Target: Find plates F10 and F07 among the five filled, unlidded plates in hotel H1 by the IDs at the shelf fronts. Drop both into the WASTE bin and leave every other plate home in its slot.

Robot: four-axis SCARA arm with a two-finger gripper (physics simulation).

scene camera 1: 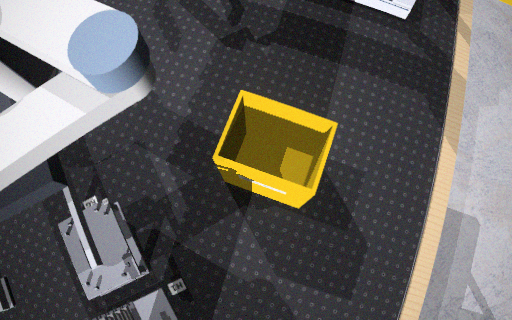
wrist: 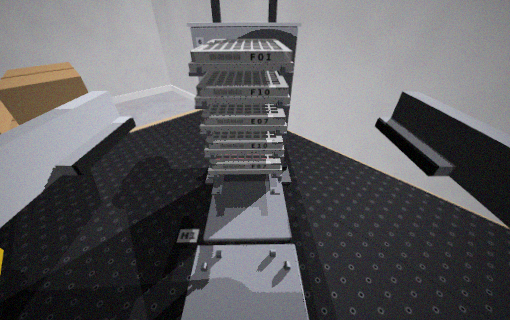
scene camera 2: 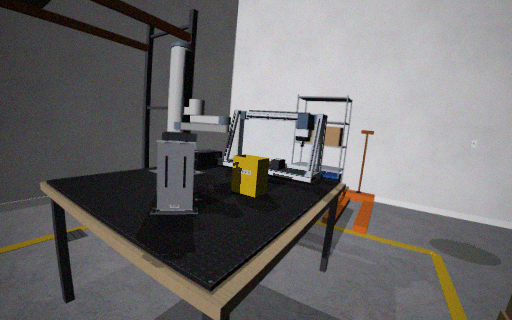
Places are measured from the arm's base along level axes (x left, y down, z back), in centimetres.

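Pixels of known places: gripper, fingertip midpoint: (scene camera 1: 49, 289) (wrist: 255, 107); arm's base at its link origin: (scene camera 1: 35, 79).
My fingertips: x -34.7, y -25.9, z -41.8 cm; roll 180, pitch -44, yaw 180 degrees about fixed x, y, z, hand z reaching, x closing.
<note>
Ahead of a thing's pixels: the offset from my fingertips to its middle.
Hotel H1 @(dy +8.6, dx -10.9, dz -13.2 cm) (wrist: 265, 225) (scene camera 2: 175, 175) stands ahead in the wrist view, holding five stacked plates. From the top, their fronts read F01 @(dy -1.3, dx -8.2, dz -10.3 cm) (wrist: 260, 57), F10 @(dy +1.5, dx -8.2, dz -10.3 cm) (wrist: 259, 92), E07 @(dy +4.4, dx -8.2, dz -10.3 cm) (wrist: 259, 121) and E10 @(dy +7.2, dx -8.2, dz -10.3 cm) (wrist: 259, 145). The lowest plate @(dy +10.0, dx -8.2, dz -10.3 cm) (wrist: 258, 166) has a blurred ID that looks like F07. My gripper (wrist: 255, 107) (scene camera 2: 179, 136) is open and empty. Its fingers are wide apart to either side of the stack in the wrist view, with the hotel beyond them. The yellow WASTE bin @(dy +14.6, dx +32.1, dz -22.8 cm) (scene camera 1: 265, 132) (scene camera 2: 257, 175) stands upright; its visible inside holds no plate.
A low grey stand (scene camera 1: 107, 235) (wrist: 245, 300) with short pegs is in front of the hotel, near the H1 tag @(dy +24.6, dx +2.8, dz -12.9 cm) (scene camera 1: 176, 286) (wrist: 188, 236). The white arm (scene camera 1: 45, 120) (scene camera 2: 202, 126) reaches over the table. A gantry machine (scene camera 2: 272, 115) stands behind the bin.
</note>
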